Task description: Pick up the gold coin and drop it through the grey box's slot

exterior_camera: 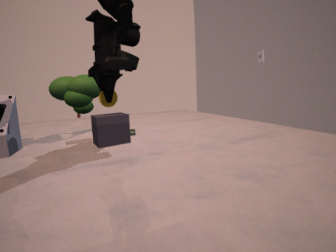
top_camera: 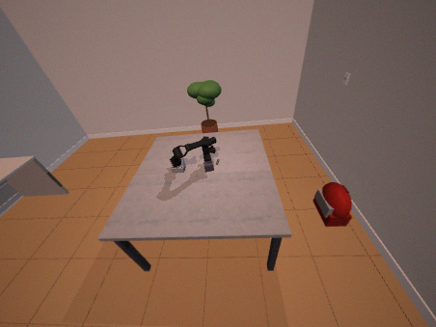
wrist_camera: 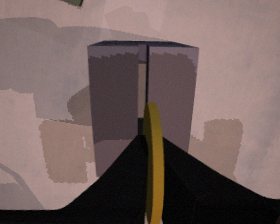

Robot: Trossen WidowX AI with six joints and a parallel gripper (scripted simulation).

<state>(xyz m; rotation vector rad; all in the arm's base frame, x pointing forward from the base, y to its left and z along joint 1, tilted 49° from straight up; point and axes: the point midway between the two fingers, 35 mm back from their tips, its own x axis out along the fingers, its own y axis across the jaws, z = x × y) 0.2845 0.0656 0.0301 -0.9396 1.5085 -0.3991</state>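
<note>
The gold coin is 10 mm above my gripper tip.
</note>
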